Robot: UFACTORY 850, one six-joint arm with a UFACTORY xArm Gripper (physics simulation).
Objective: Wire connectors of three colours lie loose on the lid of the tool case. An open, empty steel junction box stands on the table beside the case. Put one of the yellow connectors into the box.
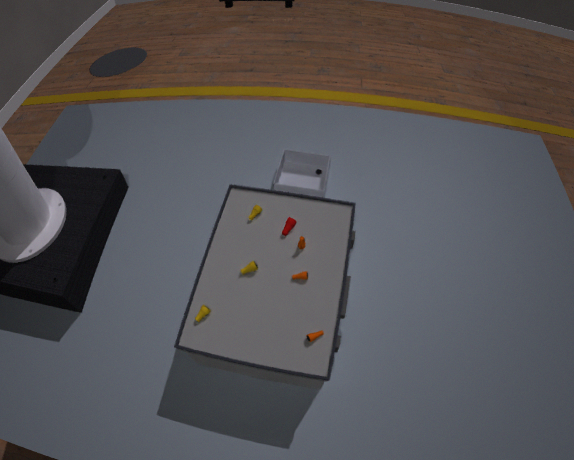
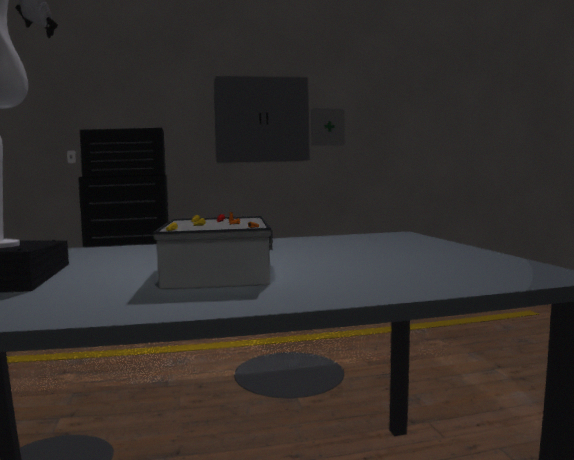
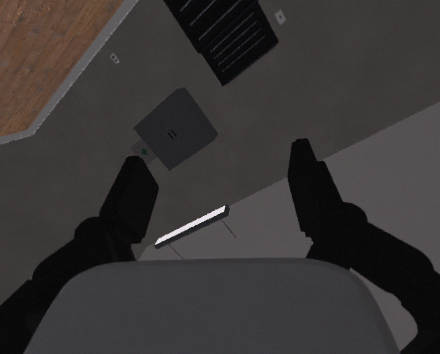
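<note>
The tool case point(image 1: 270, 315) point(image 2: 214, 262) stands on the table. On its lid lie three yellow connectors: one point(image 1: 255, 213) at the far left, one point(image 1: 249, 268) at the left middle, one point(image 1: 202, 314) at the near left corner. A red connector point(image 1: 289, 226) lies near the far edge. One orange connector point(image 1: 301, 243) seems to stand upright; two others point(image 1: 300, 276) point(image 1: 315, 336) lie on their sides. The open, empty junction box point(image 1: 301, 172) stands just beyond the case's far edge. My gripper point(image 2: 37, 24) point(image 3: 216, 165) is open and empty, high above the table at the left.
The arm's black base block point(image 1: 95, 235) point(image 2: 32, 265) stands on the table point(image 1: 450, 275) point(image 2: 350, 270), left of the case. Latches point(image 1: 345, 296) stick out on the case's right side. A wall cabinet point(image 2: 262, 120) point(image 3: 176, 129) and a dark tool chest point(image 2: 123, 187) point(image 3: 225, 42) are far behind.
</note>
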